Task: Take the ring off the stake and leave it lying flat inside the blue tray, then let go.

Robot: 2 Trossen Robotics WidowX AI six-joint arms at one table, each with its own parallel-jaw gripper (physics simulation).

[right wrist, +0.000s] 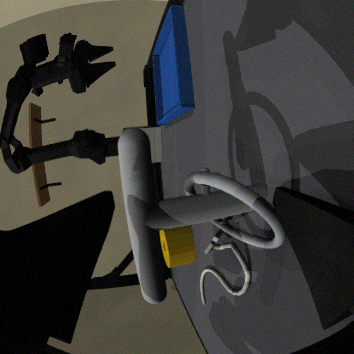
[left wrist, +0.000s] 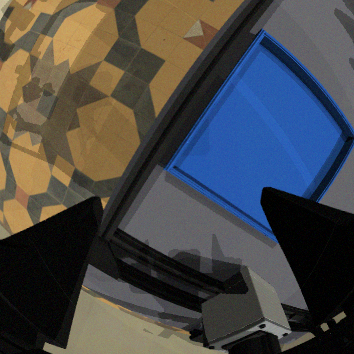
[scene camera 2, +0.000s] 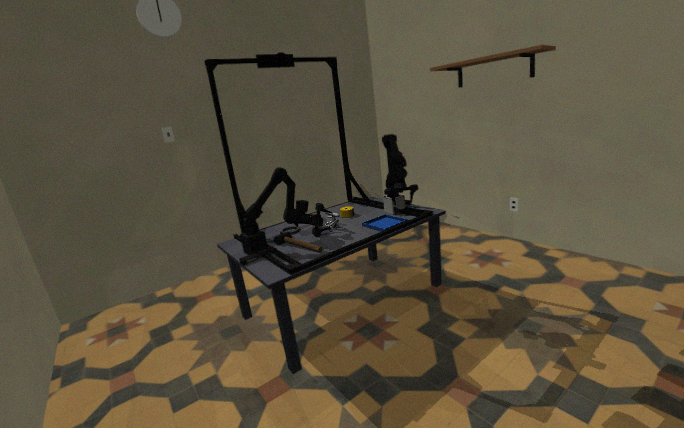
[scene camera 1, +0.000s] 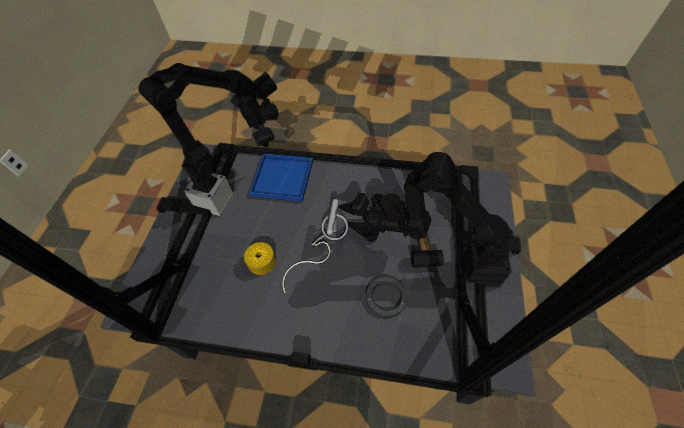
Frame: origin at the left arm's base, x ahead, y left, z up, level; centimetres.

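Seen in the pictures: left gripper, fingertip midpoint: point(right wrist: 113, 55) point(left wrist: 183, 200) point(scene camera 2: 403, 204); right gripper, fingertip midpoint: point(right wrist: 195, 197) point(scene camera 2: 331, 220) point(scene camera 1: 343, 215); left arm's base, link origin: point(left wrist: 250, 341) point(scene camera 1: 204, 183); right arm's base, link origin: point(scene camera 2: 252, 233) point(scene camera 1: 490, 255).
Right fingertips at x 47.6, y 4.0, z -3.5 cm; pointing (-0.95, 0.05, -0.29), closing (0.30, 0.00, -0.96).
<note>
Offsets run from my right fingertips to a thing's top centre. "pt": to the spot under its first point.
The pale grey ring {pt dx +1.8, dy -2.2, dz -4.5 cm} point(scene camera 1: 346, 229) point(right wrist: 227, 183) is looped around the post of the stake {dx -2.3, dy -3.1, dz +3.7 cm} point(scene camera 1: 332, 214) point(right wrist: 185, 210), which has a thick crossbar on top. The ring looks tilted in the right wrist view. My right gripper point(scene camera 1: 344, 215) point(right wrist: 195, 197) is open with nothing between its fingers, its tips close beside the stake and ring; I cannot tell the exact gap. The blue tray {dx -28.4, dy +13.1, dz -4.6 cm} point(scene camera 1: 282, 176) point(scene camera 2: 385, 222) point(left wrist: 260, 125) point(right wrist: 167, 75) is empty, at the back left of the table in scene camera 1. My left gripper point(scene camera 1: 263, 141) point(left wrist: 183, 200) point(right wrist: 113, 55) is open and empty, high near the tray's back side.
A yellow cylinder {dx -20.8, dy -20.7, dz -1.8 cm} point(scene camera 1: 259, 259) point(scene camera 2: 346, 211) point(right wrist: 177, 247) stands front left of the stake in scene camera 1. A white cord {pt dx -8.1, dy -17.0, dz -6.3 cm} point(scene camera 1: 302, 262) point(right wrist: 245, 270) curls by the stake. A dark ring {pt dx +15.5, dy -22.0, dz -5.3 cm} point(scene camera 1: 369, 297) and a hammer {dx +24.0, dy +8.2, dz -1.8 cm} point(scene camera 1: 426, 258) point(scene camera 2: 302, 244) lie toward the right arm.
</note>
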